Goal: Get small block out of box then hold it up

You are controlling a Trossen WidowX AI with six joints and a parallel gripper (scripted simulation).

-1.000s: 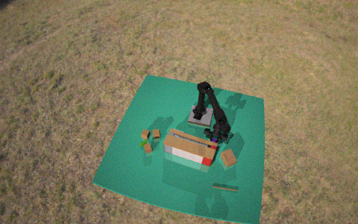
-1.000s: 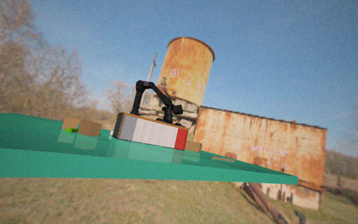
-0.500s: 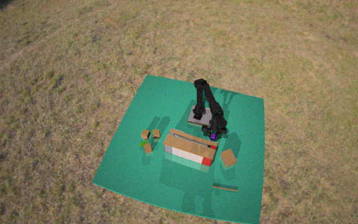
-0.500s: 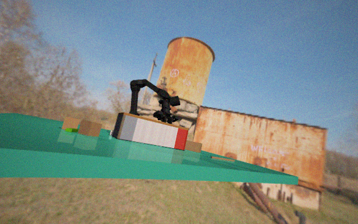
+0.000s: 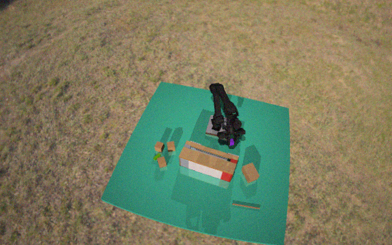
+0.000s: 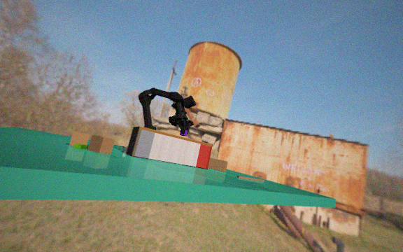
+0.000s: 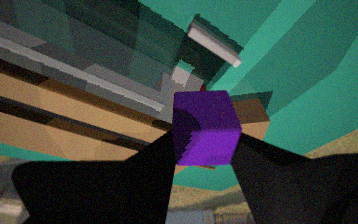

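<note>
The purple block is 1 cm to the right of my gripper tip, 1 cm behind it and 1 cm above it. Also, from my gripper tip: thin stick (32 cm ahead, 27 cm to the left, 16 cm below); brown block (20 cm to the left, 14 cm below, 7 cm ahead); box (11 cm to the right, 10 cm below, 10 cm ahead).
</note>
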